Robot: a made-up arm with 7 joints. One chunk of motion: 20 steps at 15 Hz.
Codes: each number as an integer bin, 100 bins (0 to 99) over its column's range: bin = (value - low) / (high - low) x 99, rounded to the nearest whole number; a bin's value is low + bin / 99 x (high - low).
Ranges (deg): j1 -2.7..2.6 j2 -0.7..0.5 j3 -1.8..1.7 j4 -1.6..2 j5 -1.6..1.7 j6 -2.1..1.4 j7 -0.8..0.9
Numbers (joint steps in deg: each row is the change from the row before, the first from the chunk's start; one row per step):
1: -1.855 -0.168 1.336 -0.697 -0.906 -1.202 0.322
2: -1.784 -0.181 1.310 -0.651 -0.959 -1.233 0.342
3: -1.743 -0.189 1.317 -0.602 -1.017 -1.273 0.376
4: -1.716 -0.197 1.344 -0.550 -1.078 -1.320 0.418
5: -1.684 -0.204 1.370 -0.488 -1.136 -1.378 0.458
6: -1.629 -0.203 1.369 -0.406 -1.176 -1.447 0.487
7: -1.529 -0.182 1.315 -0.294 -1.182 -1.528 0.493
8: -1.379 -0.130 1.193 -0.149 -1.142 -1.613 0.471
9: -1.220 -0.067 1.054 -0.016 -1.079 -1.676 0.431
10: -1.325 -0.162 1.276 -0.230 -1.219 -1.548 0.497
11: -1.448 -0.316 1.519 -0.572 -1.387 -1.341 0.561
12: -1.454 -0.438 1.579 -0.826 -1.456 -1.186 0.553
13: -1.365 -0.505 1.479 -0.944 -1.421 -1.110 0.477
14: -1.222 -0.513 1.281 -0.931 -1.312 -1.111 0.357
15: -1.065 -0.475 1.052 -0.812 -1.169 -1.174 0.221
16: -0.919 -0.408 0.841 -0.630 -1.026 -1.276 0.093
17: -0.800 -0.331 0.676 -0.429 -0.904 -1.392 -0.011
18: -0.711 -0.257 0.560 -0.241 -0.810 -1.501 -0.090
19: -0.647 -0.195 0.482 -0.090 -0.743 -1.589 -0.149
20: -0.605 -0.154 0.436 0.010 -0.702 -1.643 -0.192
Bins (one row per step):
1: 16 44 89 25 21 25 65
2: 17 43 88 26 19 25 67
3: 18 42 88 27 17 23 68
4: 18 41 89 29 16 22 71
5: 19 41 90 31 14 20 73
6: 20 41 90 33 13 18 75
7: 22 43 88 36 13 16 75
8: 25 47 85 40 14 14 74
9: 28 52 81 44 16 12 72
10: 26 44 87 38 11 16 76
11: 23 32 94 28 6 21 79
12: 23 22 96 21 4 26 79
13: 25 16 93 18 5 28 74
14: 28 15 87 18 9 28 67
15: 31 19 81 22 13 26 59
16: 33 24 75 27 17 23 52
17: 35 30 70 32 21 20 46
18: 37 37 67 37 24 17 41
19: 38 42 65 42 26 14 38
20: 39 45 63 44 27 13 35

